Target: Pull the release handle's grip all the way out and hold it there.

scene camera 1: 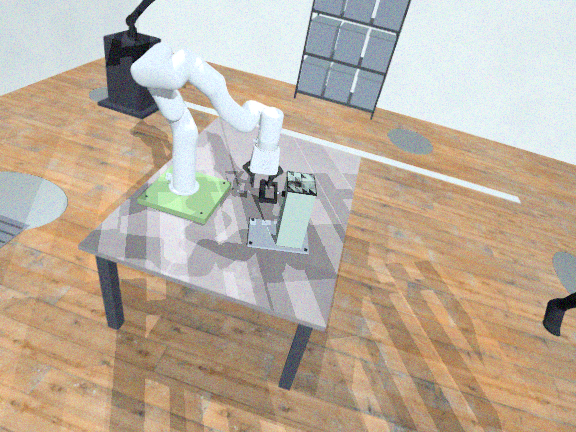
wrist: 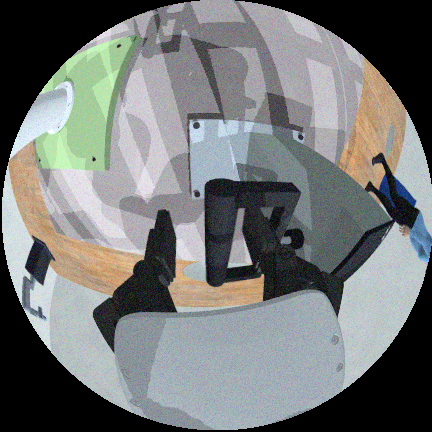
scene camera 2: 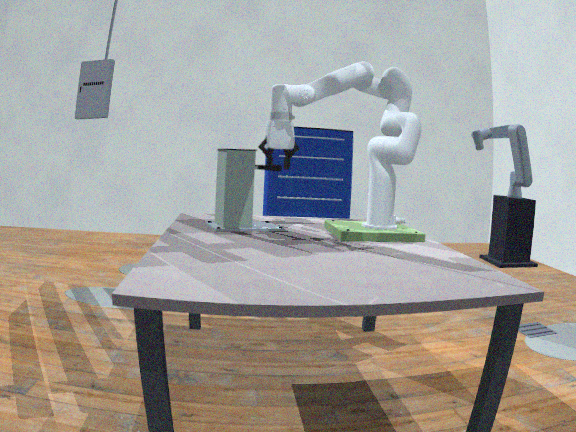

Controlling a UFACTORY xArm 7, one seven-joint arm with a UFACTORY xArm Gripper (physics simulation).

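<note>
The release handle (scene camera 1: 261,191) (scene camera 2: 262,167) (wrist: 220,235) is a black rectangular loop with a thick round grip bar. It sticks out from the upper side of a tall pale green housing (scene camera 1: 296,220) (scene camera 2: 235,190) (wrist: 340,215), with a short pale rod and black collar showing behind it in the wrist view. The housing stands on a light plate (scene camera 1: 261,235) (wrist: 210,155). My gripper (scene camera 1: 261,184) (scene camera 2: 278,165) (wrist: 207,219) is open and points down at the handle. In the wrist view one finger is at the loop's opening and the other is apart from the grip bar, on its outer side.
My arm stands on a green base (scene camera 1: 200,209) (scene camera 2: 350,232) (wrist: 95,125) on the same table (scene camera 1: 240,280) (scene camera 2: 325,280). A blue cabinet (scene camera 2: 310,190) stands behind the table in scene camera 2. A dark pedestal (scene camera 1: 131,80) (scene camera 2: 512,225) with another arm stands apart on the floor.
</note>
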